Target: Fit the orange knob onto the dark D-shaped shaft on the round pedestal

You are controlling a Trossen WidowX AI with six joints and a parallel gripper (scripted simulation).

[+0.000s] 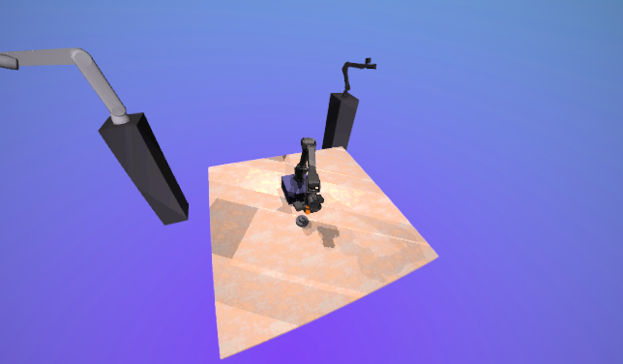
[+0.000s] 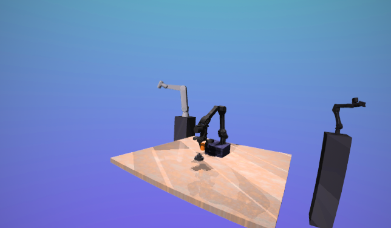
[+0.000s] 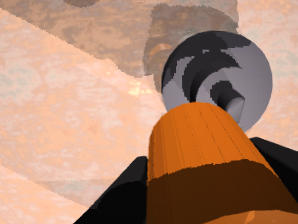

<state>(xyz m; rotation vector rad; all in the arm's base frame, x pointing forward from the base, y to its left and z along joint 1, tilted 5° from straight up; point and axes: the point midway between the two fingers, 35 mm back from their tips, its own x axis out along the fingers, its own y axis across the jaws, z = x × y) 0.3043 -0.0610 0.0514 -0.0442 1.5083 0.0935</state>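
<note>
The round pedestal lies 3 cm to the right of my gripper tip and 7 cm below it. From my gripper tip the other things lie so: orange knob 2 cm above.
</note>
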